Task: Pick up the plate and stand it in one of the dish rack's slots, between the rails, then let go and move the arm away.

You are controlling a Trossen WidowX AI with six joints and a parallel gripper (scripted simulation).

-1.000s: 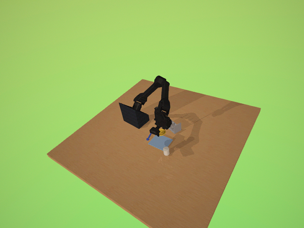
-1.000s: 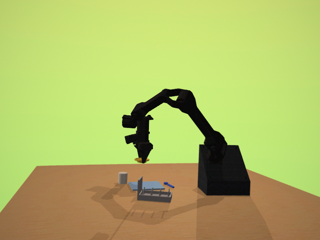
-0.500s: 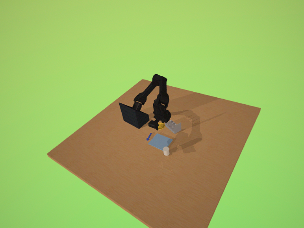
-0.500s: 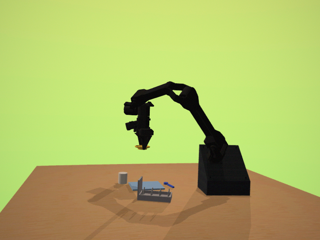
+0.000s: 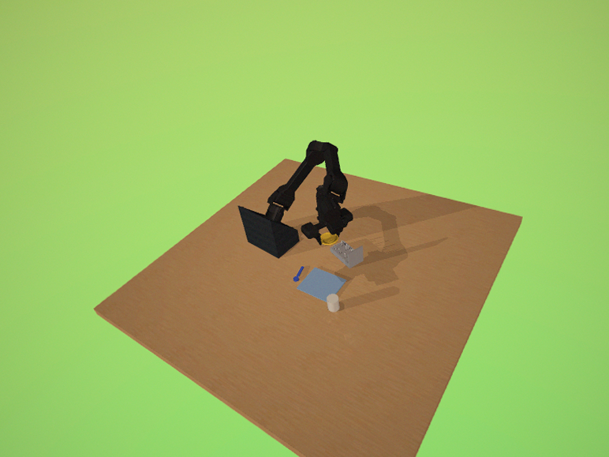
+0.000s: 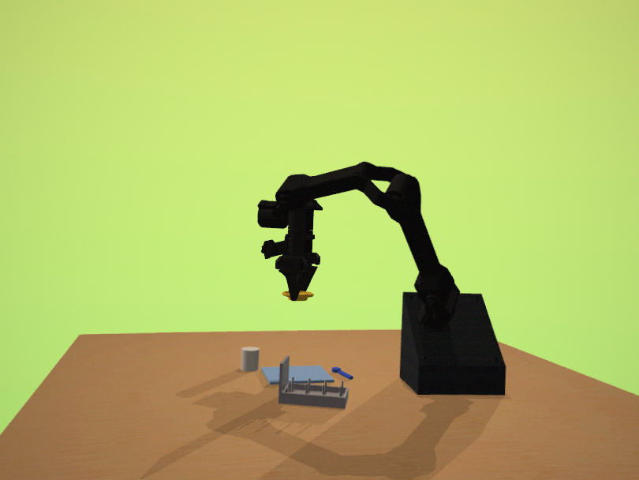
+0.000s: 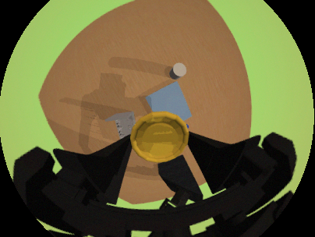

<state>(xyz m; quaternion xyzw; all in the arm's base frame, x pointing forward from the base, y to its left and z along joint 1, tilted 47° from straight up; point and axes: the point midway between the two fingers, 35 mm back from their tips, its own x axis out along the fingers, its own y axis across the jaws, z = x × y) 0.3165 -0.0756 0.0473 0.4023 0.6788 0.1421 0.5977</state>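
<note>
Right now my gripper tip is 170 mm above the grey dish rack, 130 mm to the right of it and 20 mm past it. Round my gripper tip: white cup 170 mm below, 130 mm to the right, 90 mm ahead; light blue mat 190 mm below, 60 mm to the right, 10 mm behind; yellow plate 10 mm above.
</note>
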